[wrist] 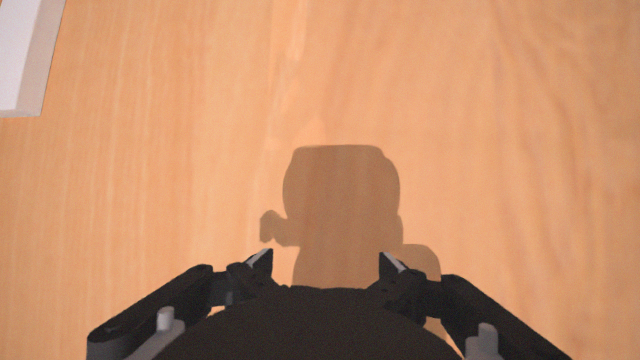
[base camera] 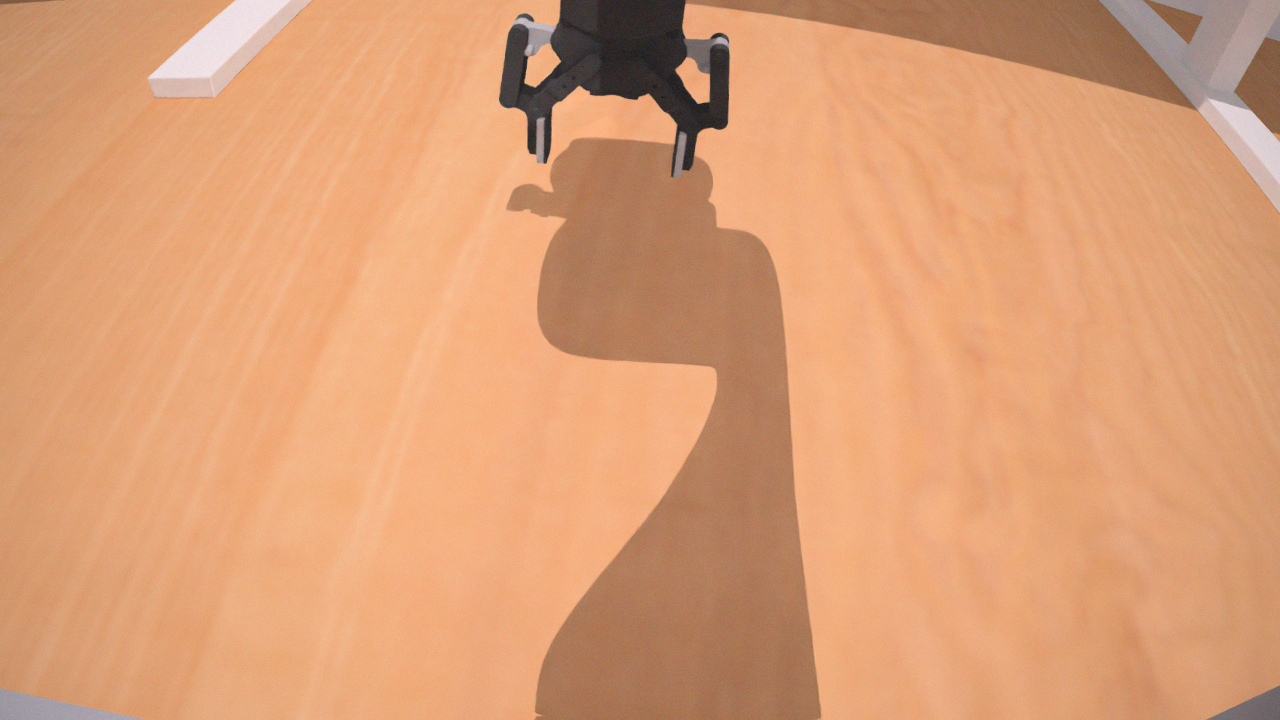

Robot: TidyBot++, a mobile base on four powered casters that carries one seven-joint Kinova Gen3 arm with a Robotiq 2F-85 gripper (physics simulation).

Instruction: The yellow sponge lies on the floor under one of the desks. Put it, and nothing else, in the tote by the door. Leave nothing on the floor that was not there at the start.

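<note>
My gripper is open, with bare floor and shadow showing between its fingers. In the base camera view it is at the top middle, pointing down above the wooden floor. The yellow sponge does not show in the base camera view or the wrist view. The tote does not show in either view.
A white desk foot lies on the floor to the left of the gripper. Another white desk foot with an upright leg stands at the far right. The arm's shadow falls across the floor, and a wider shadow crosses the back.
</note>
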